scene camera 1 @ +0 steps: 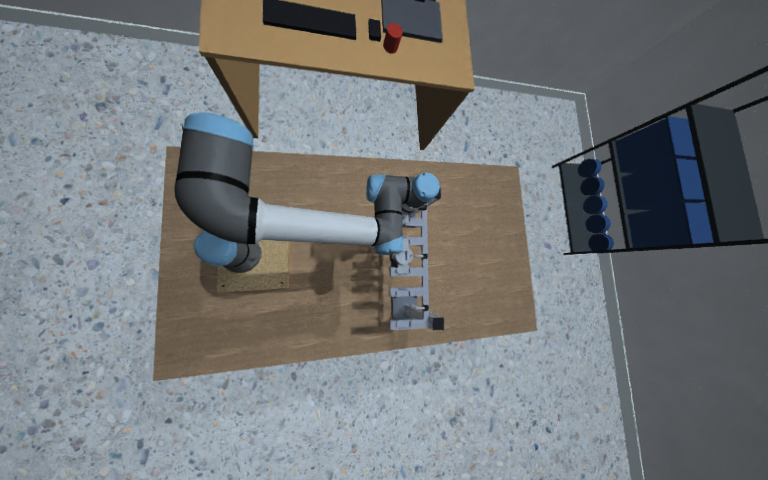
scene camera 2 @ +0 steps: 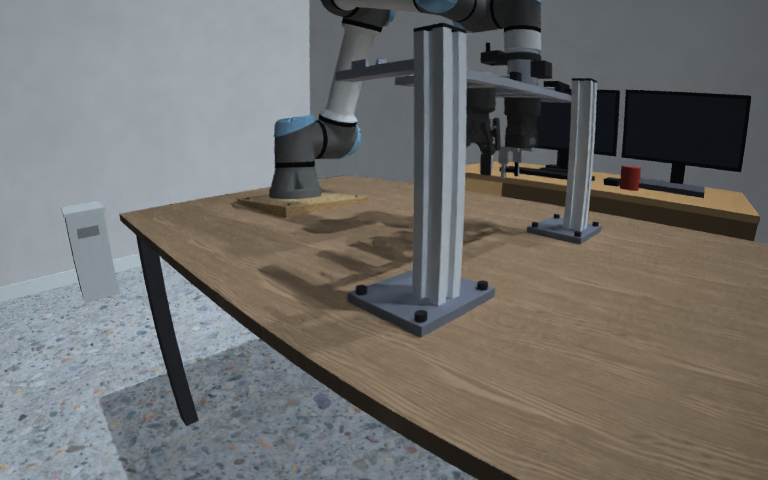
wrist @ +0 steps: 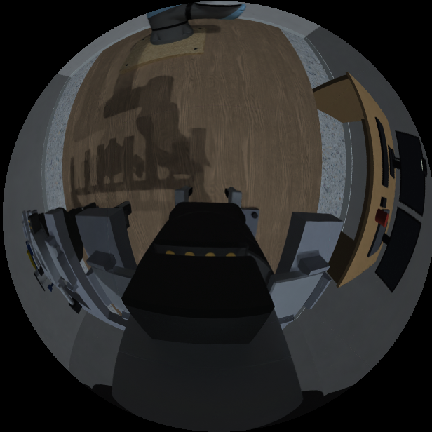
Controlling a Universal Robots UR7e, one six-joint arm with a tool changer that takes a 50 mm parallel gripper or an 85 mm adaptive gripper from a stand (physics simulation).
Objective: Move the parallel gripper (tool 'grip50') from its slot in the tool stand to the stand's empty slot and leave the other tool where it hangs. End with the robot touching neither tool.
Labels:
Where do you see a tool stand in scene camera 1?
At 406,314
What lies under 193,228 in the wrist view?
A parallel gripper.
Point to a parallel gripper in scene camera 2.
At 522,114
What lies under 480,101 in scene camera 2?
An adaptive gripper.

